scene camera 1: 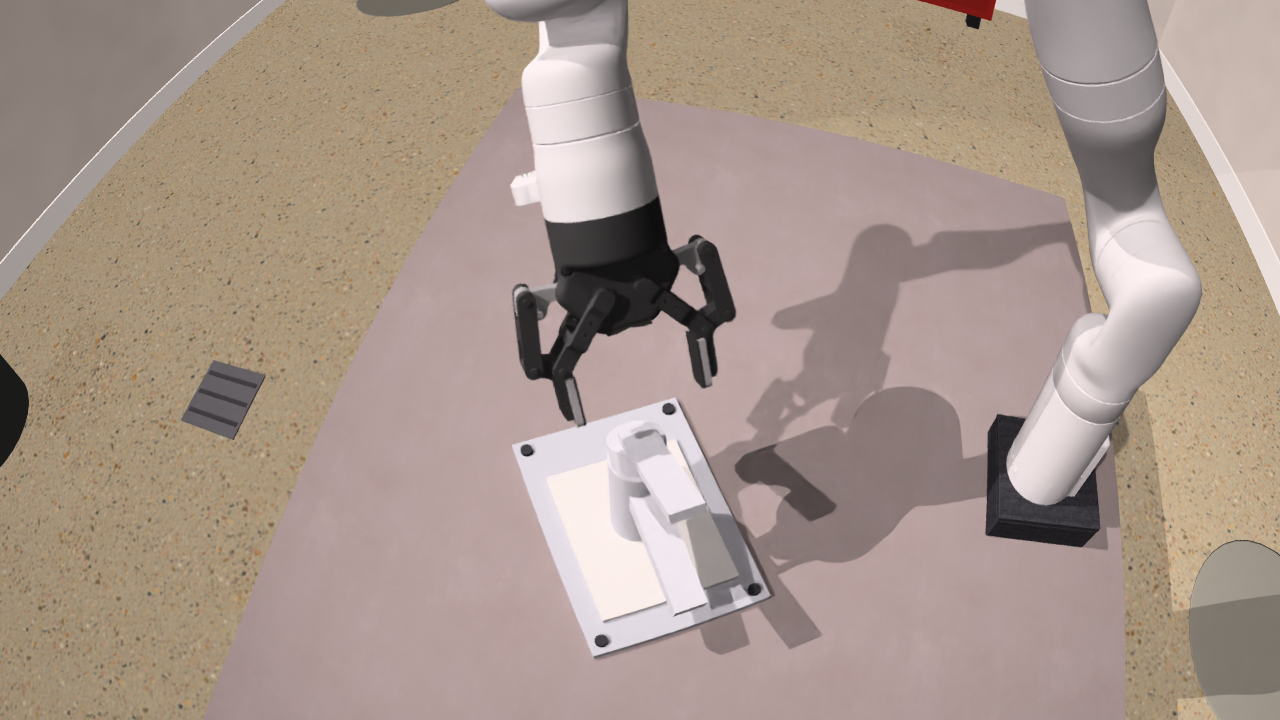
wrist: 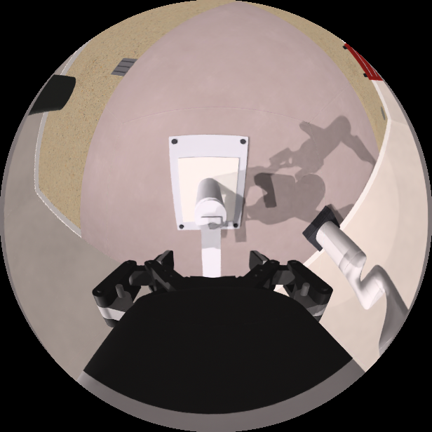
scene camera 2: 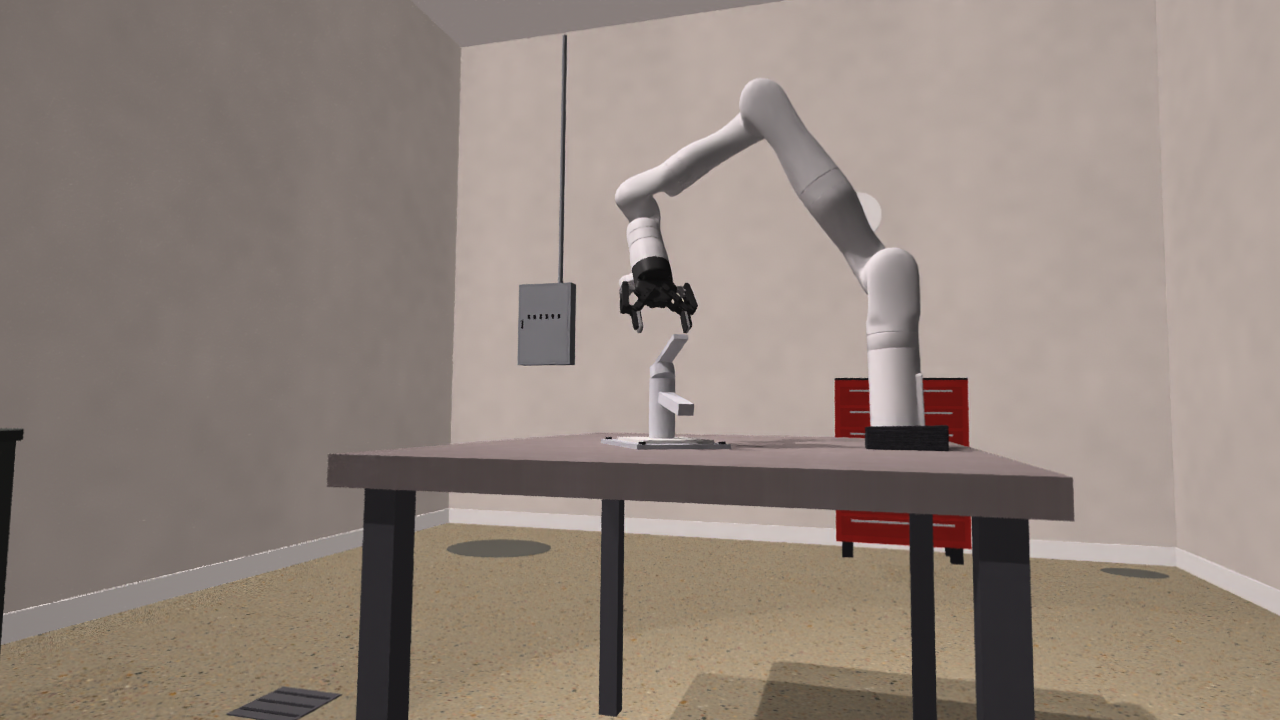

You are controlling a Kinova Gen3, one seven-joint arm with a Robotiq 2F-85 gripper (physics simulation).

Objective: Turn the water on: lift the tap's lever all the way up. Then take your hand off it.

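Places are measured from the arm's base along level axes (x left, y ahead, z down), in centimetres.
Pixels of known places: gripper, fingertip midpoint: [scene camera 1: 642,402] [scene camera 2: 664,330]; arm's base, origin of the base link: [scene camera 1: 1040,469] [scene camera 2: 896,426].
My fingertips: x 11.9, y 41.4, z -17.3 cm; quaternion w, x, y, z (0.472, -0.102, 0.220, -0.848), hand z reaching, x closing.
For each thing: its middle in the pictures, then the offset to it from my fingertips. "*": a spot on its surface instead.
- white tap, surface spot: [scene camera 1: 623,514] [scene camera 2: 655,411] * dx +1.3, dy +1.1, dz +15.0 cm
- spout, body centre: [scene camera 1: 667,552] [scene camera 2: 675,403] dx +4.9, dy -3.3, dz +13.4 cm
The white tap [scene camera 1: 623,514] [scene camera 2: 660,411] [wrist: 209,191] stands upright on its light base plate [scene camera 1: 546,501] [wrist: 210,146]. Its lever [scene camera 1: 666,479] [scene camera 2: 672,350] [wrist: 210,252] slants steeply upward from the top of the tap, its free end high. The spout [scene camera 1: 660,555] [scene camera 2: 677,403] sticks out lower down on the same side; in the wrist view the lever hides it. My gripper [scene camera 1: 640,402] [scene camera 2: 662,328] [wrist: 211,259] is open wide and empty. It hangs above the tap, its fingertips a little higher than the lever's end and apart from it.
The tap's plate lies on the mauve table [scene camera 1: 402,537] [scene camera 2: 698,483]. The arm's black base block [scene camera 1: 1042,528] [scene camera 2: 906,437] [wrist: 318,225] stands on the table to the right of the tap. A red cabinet [scene camera 2: 947,528] and a grey wall box [scene camera 2: 546,324] are farther back.
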